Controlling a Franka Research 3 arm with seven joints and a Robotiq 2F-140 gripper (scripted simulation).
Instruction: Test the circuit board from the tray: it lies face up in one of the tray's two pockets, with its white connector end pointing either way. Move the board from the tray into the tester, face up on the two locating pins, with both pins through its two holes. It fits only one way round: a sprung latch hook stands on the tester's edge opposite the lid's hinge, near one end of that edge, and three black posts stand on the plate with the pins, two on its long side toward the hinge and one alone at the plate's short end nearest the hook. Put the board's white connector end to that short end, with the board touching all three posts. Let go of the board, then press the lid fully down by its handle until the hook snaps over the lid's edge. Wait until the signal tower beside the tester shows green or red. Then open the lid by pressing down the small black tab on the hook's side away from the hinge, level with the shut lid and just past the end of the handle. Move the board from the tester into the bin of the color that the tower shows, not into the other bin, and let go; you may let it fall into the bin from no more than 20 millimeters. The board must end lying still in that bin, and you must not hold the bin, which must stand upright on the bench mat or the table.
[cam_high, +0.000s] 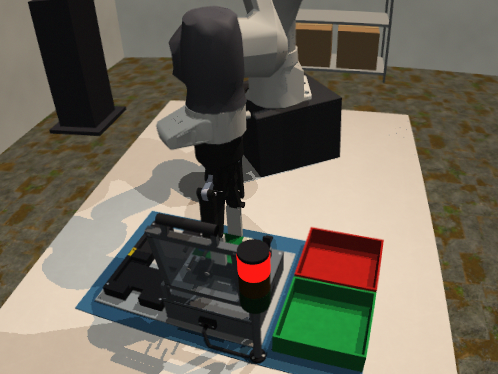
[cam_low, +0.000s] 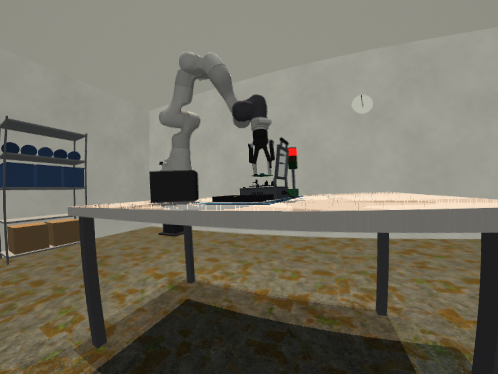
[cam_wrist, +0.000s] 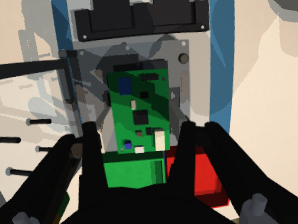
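My hand is 21 cm to the right of the red bin, 13 cm above it and 8 cm past it. From my hand the other things lie so: tester plate: 7 cm below; clear lid: 11 cm ahead, 4 cm above, 2 cm to the right; green circuit board: 2 cm below.
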